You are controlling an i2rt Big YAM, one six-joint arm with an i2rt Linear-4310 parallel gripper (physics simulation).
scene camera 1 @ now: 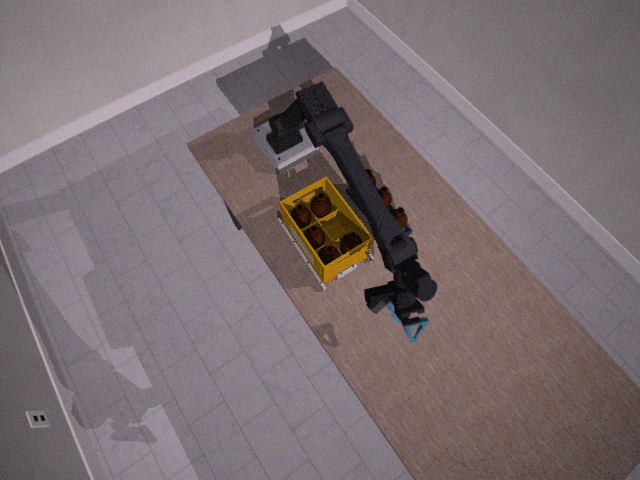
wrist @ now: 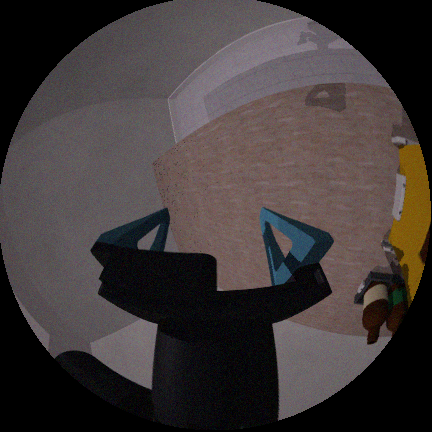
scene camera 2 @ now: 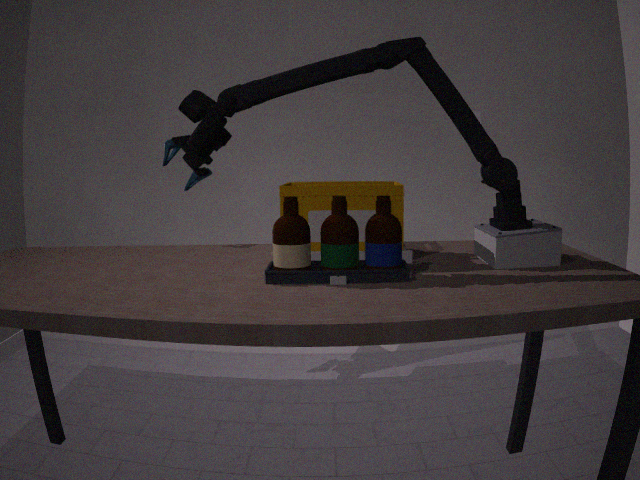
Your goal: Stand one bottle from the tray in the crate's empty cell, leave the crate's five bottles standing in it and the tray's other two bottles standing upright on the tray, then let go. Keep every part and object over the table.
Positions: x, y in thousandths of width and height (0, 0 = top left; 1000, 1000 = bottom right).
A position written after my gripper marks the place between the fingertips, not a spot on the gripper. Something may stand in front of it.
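Observation:
Scene camera 2 shows a bottle with blue label (scene camera 2: 599, 486), a bottle with green label (scene camera 2: 530, 484) and a bottle with cream label (scene camera 2: 455, 486). My gripper (scene camera 2: 273, 370) (scene camera 1: 634, 691) (wrist: 497, 492) is visible too.

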